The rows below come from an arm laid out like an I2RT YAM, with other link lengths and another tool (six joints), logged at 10 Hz.
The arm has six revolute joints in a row. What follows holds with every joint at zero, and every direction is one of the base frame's.
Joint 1 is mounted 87.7 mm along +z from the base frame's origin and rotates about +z.
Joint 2 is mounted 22.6 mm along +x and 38.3 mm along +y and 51.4 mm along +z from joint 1 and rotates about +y.
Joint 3 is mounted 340.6 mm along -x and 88.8 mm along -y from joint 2 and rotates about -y.
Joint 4 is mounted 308.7 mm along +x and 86.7 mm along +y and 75.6 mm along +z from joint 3 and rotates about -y.
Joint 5 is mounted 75.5 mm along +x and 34.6 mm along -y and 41.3 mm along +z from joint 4 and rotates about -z.
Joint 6 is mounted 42.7 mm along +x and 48.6 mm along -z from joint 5 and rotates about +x.
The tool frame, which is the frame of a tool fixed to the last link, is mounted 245 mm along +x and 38 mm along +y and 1 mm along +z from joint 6; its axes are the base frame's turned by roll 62.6, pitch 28.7 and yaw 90 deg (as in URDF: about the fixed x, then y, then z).
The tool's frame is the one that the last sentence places.
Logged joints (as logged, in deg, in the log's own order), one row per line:
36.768 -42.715 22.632 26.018 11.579 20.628
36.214 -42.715 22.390 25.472 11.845 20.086
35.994 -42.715 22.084 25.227 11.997 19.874
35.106 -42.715 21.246 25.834 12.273 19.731
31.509 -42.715 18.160 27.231 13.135 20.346
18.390 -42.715 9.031 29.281 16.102 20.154
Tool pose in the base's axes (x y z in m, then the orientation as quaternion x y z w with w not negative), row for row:
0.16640 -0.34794 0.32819 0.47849 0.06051 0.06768 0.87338
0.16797 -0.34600 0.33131 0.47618 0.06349 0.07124 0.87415
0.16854 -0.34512 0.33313 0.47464 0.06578 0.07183 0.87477
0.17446 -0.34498 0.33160 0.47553 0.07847 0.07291 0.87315
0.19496 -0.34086 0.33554 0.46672 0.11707 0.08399 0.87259
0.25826 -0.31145 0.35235 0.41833 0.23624 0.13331 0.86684
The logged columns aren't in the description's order. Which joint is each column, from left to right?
Columns, left to right: joint 5, joint 1, joint 6, joint 2, joint 3, joint 4.
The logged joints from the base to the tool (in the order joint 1, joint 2, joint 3, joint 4, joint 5, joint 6), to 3 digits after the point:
-42.715 26.018 11.579 20.628 36.768 22.632
-42.715 25.472 11.845 20.086 36.214 22.390
-42.715 25.227 11.997 19.874 35.994 22.084
-42.715 25.834 12.273 19.731 35.106 21.246
-42.715 27.231 13.135 20.346 31.509 18.160
-42.715 29.281 16.102 20.154 18.390 9.031

